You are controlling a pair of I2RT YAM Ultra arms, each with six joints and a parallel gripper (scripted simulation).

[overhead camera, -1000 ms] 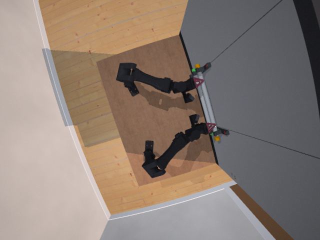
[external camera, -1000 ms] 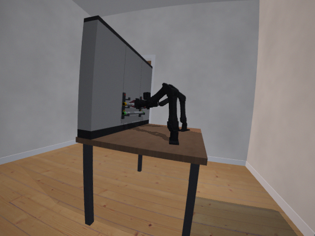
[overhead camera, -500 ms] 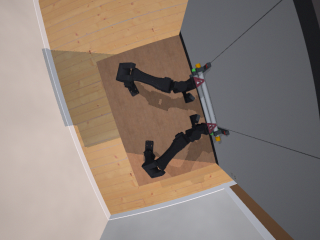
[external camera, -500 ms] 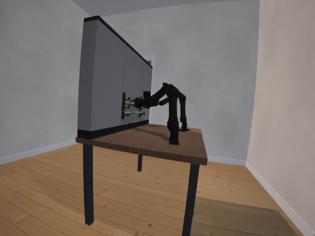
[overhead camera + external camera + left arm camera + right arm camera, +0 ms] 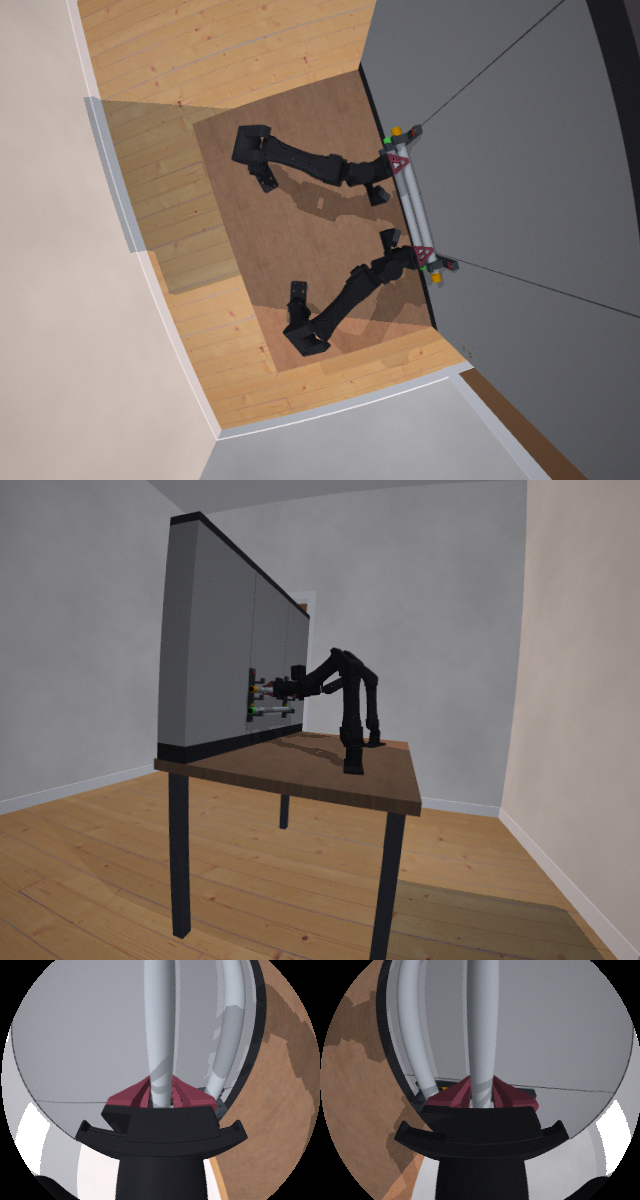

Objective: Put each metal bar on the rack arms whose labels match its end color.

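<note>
Now: right hand 15 cm to the right of the metal bar. Round my right hand: green-ended bar: 16 cm to the left, 10 cm below; then grey wall panel: 9 cm ahead, 17 cm to the left, 15 cm above.
Now: left hand 150 mm to the left of the metal bar and 10 mm short of it. Round my left hand: green-ended bar (140 mm to the right, 100 mm below, 10 mm ahead); grey wall panel (150 mm above, 120 mm to the right, 110 mm ahead).
</note>
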